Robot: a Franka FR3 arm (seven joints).
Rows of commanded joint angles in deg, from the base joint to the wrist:
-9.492, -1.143, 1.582, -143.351, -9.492, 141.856, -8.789
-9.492, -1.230, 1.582, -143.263, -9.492, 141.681, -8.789
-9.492, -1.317, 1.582, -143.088, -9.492, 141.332, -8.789
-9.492, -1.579, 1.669, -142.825, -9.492, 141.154, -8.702
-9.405, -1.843, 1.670, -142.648, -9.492, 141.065, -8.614
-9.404, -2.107, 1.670, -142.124, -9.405, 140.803, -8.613
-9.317, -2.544, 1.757, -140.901, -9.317, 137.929, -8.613
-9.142, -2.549, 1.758, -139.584, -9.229, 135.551, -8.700
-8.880, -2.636, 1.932, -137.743, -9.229, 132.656, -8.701
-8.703, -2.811, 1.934, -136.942, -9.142, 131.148, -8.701
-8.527, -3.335, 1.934, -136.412, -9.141, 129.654, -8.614
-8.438, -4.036, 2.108, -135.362, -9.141, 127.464, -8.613
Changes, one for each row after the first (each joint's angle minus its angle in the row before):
0.000, -0.087, 0.000, 0.088, 0.000, -0.175, 0.000
0.000, -0.087, 0.000, 0.175, 0.000, -0.349, 0.000
0.000, -0.262, 0.087, 0.263, 0.000, -0.178, 0.087
0.087, -0.264, 0.001, 0.177, 0.000, -0.089, 0.088
0.001, -0.264, 0.000, 0.524, 0.087, -0.262, 0.001
0.087, -0.437, 0.087, 1.223, 0.088, -2.874, 0.000
0.175, -0.005, 0.001, 1.317, 0.088, -2.378, -0.087
0.262, -0.087, 0.174, 1.841, 0.000, -2.895, -0.001
0.177, -0.175, 0.002, 0.801, 0.087, -1.508, 0.000
0.176, -0.524, 0.000, 0.530, 0.001, -1.494, 0.087
0.089, -0.701, 0.174, 1.050, 0.000, -2.190, 0.001

